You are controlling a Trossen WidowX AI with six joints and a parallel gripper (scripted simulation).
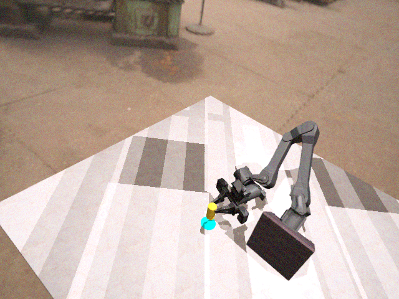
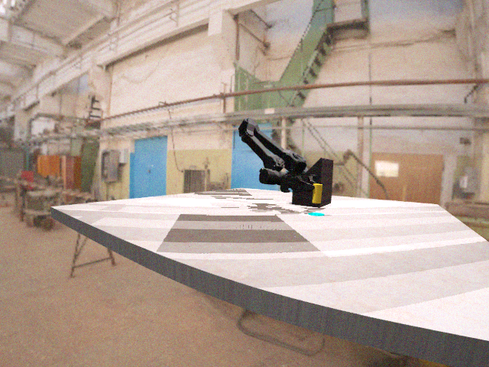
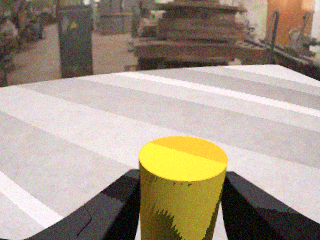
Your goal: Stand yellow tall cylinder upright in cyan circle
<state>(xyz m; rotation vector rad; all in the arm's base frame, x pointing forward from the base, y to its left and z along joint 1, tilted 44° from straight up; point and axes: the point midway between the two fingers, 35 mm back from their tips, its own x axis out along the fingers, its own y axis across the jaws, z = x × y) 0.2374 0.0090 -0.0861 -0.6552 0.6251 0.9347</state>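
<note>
The cyan circle lies 100 mm below my gripper tip. Also, from my gripper tip: yellow cylinder 20 mm below.
</note>
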